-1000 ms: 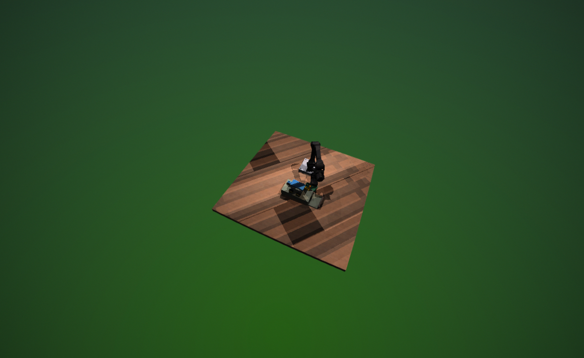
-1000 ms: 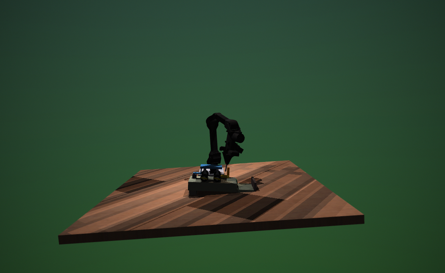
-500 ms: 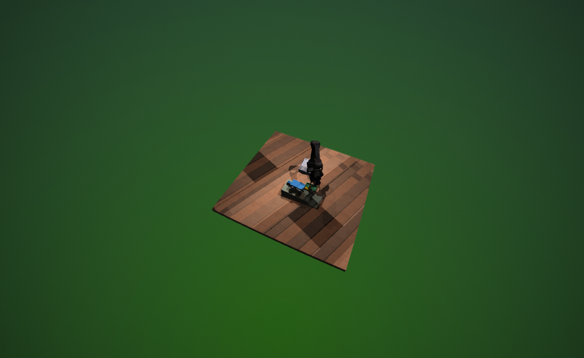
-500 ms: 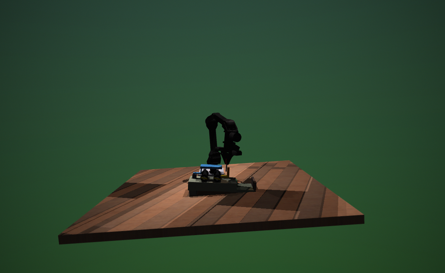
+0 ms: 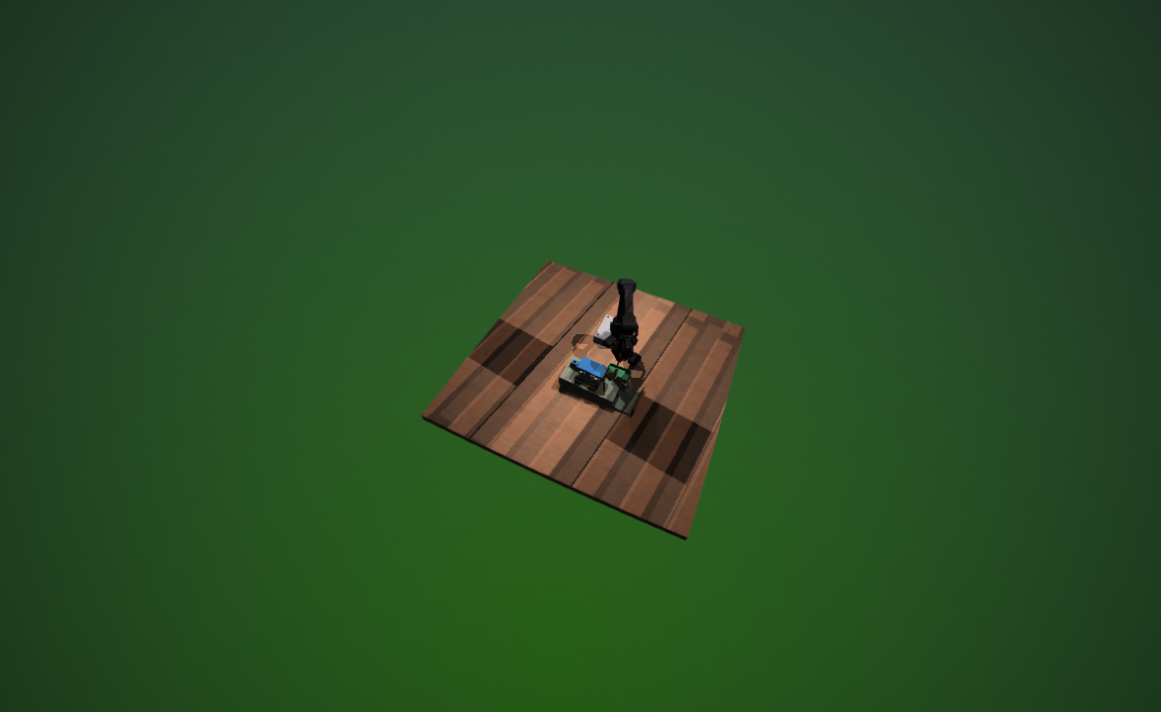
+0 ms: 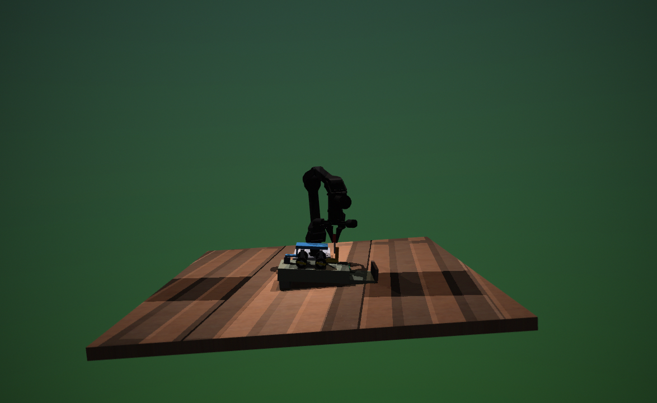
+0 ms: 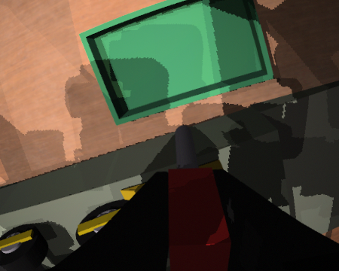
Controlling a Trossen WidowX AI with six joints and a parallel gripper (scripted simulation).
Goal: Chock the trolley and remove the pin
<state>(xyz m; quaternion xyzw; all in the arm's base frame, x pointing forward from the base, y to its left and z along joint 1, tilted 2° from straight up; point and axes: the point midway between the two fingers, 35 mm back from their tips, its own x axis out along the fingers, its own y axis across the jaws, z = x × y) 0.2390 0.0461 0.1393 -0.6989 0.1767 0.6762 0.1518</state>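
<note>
The green tray is 30 mm behind my gripper tip, 10 mm to the left of it and 140 mm below it. The rest, counted from my gripper tip: trolley: 90 mm ahead, 120 mm to the right, 30 mm below; then red-headed stop pin: right at my gripper tip; then yellow chock: 40 mm ahead, 30 mm to the right, 50 mm below.
</note>
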